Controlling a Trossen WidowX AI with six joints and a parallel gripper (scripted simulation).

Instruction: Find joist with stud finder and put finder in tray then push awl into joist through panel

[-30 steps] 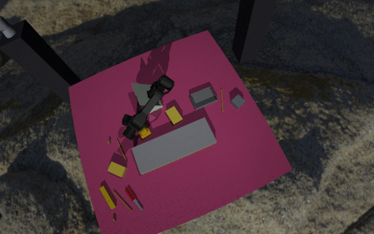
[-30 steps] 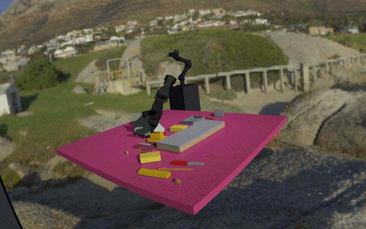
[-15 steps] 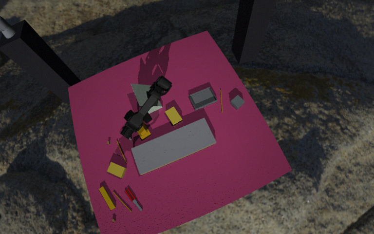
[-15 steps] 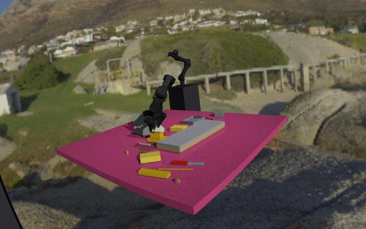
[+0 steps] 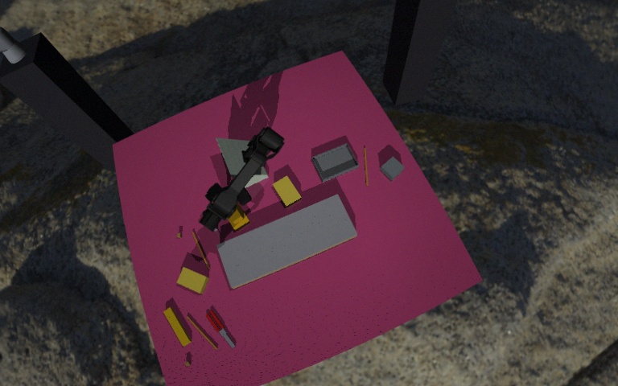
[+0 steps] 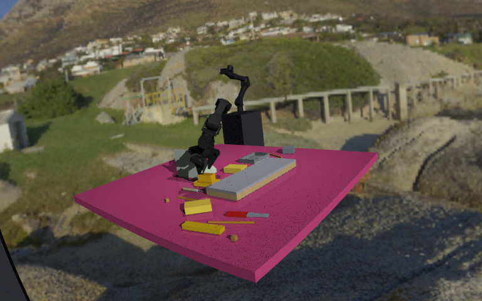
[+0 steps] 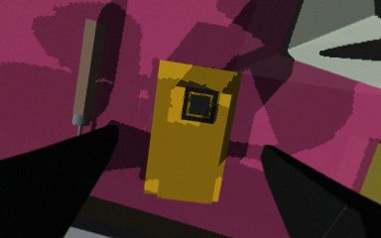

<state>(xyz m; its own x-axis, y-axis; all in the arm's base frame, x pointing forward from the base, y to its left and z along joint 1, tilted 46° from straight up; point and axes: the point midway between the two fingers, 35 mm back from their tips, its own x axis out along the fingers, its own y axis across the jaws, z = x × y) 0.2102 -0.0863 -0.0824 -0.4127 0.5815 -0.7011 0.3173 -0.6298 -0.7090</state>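
Now: gripper tip 30 mm above the stud finder and 10 mm past it. Round my gripper tip: grey cube 680 mm to the left, 50 mm below, 10 mm ahead; grey tray 460 mm to the left, 90 mm behind, 60 mm below; awl 90 mm to the right, 60 mm below, 30 mm ahead.
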